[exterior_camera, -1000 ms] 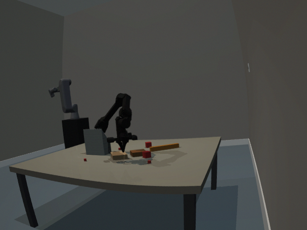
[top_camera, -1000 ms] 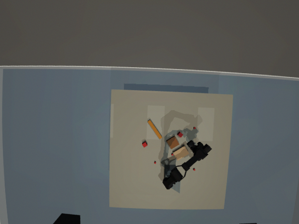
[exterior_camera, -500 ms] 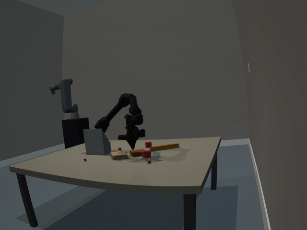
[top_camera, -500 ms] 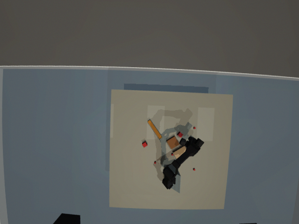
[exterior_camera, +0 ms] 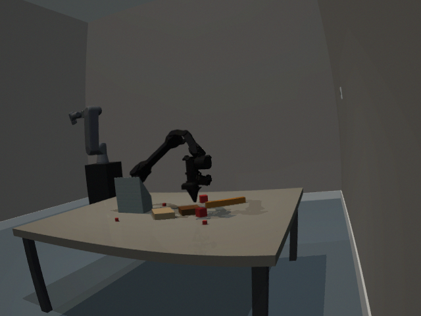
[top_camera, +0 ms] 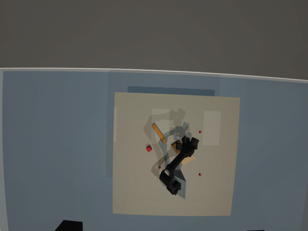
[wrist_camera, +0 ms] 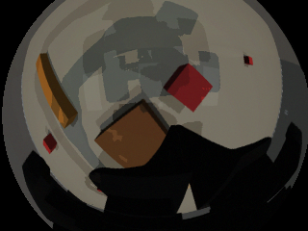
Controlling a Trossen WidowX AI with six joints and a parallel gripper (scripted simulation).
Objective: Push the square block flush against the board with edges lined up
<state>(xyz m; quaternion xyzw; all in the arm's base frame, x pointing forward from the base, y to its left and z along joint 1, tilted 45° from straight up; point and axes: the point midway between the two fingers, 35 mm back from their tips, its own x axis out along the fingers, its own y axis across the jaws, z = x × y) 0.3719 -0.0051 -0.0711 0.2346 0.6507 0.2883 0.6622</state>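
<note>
Right now my gripper tip is 5 cm past the square block, 5 cm to the right of it and 5 cm above it. Also, from my gripper tip: board (8 cm ahead, 24 cm to the left, 5 cm below).
</note>
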